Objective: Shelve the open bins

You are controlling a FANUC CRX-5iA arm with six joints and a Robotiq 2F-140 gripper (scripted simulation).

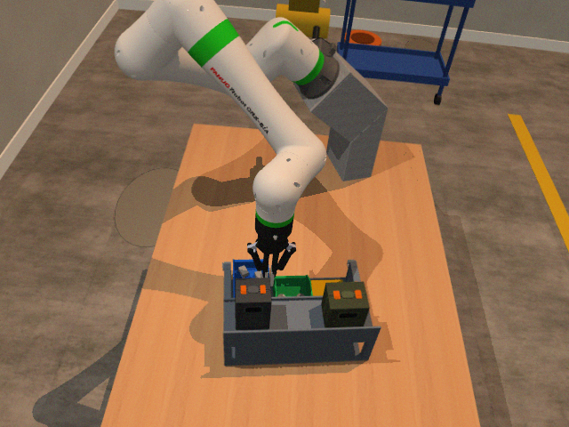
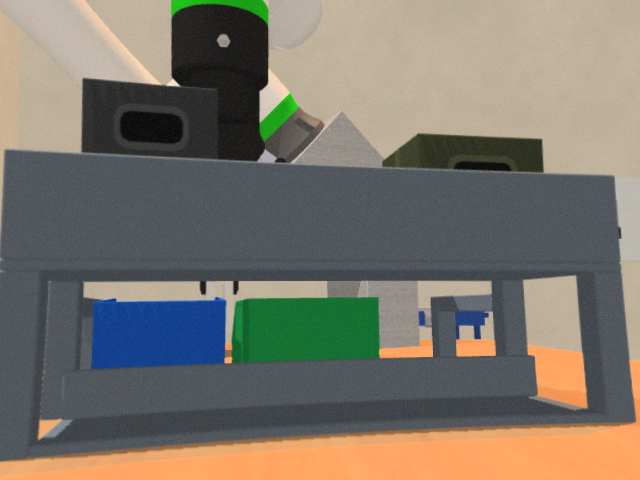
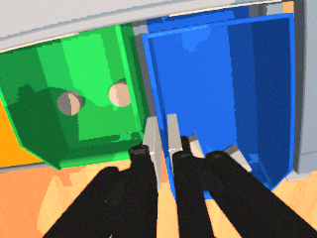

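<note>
The blue bin is 50 mm to the right of my hand and 40 mm below it. From my hand the other things lie so: black box 150 mm ahead, 30 mm to the right, 80 mm above; then olive box 110 mm ahead, 200 mm to the left, 60 mm above; then green bin 40 mm ahead, 70 mm to the left, 40 mm below.
</note>
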